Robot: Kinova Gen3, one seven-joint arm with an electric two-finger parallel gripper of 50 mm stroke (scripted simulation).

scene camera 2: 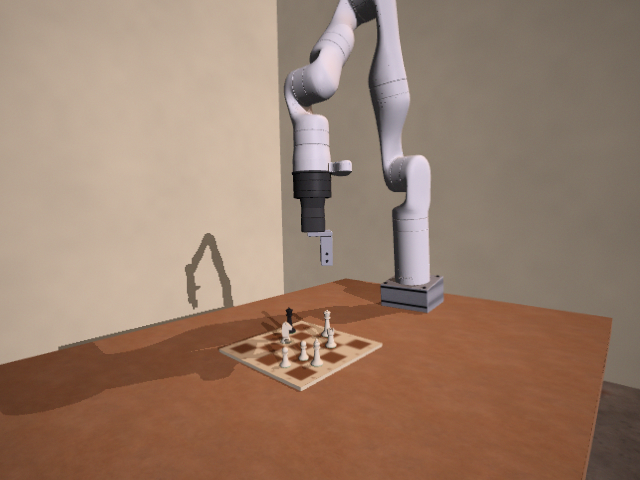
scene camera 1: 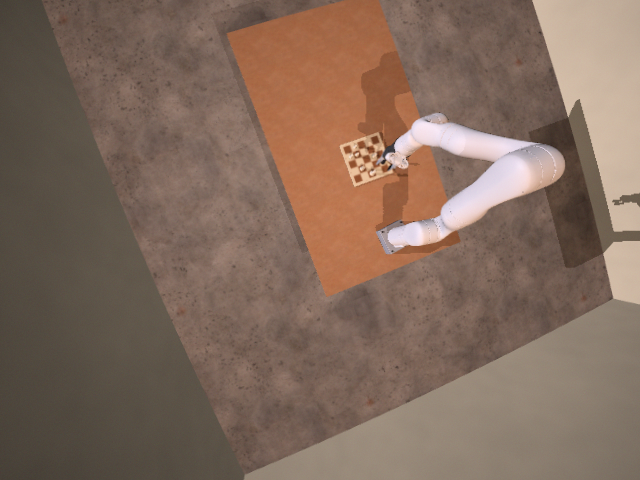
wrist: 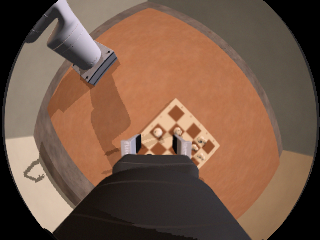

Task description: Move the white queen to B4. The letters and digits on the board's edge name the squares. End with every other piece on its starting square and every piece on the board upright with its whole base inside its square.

Labels:
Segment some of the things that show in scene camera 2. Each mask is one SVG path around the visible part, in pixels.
My gripper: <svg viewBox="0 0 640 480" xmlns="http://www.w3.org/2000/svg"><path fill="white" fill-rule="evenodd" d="M294 174L293 195L294 198L300 199L301 232L308 232L308 237L320 236L321 266L333 266L331 230L325 230L324 211L325 198L331 198L331 174L320 172Z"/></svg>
A chessboard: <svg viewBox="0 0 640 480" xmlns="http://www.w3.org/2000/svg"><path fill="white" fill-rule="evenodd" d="M219 352L299 391L303 391L382 347L382 343L334 330L333 337L336 347L327 348L325 344L328 341L328 337L321 336L321 333L324 331L323 326L299 321L292 324L296 332L289 334L292 340L291 343L281 343L283 338L282 328L220 348ZM283 347L288 348L287 356L291 363L291 366L288 368L280 367L283 358ZM301 341L306 342L306 353L309 356L309 359L306 361L298 359L301 354ZM316 339L320 343L319 353L320 358L323 360L323 365L319 367L311 365L311 361L314 358L313 343Z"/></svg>

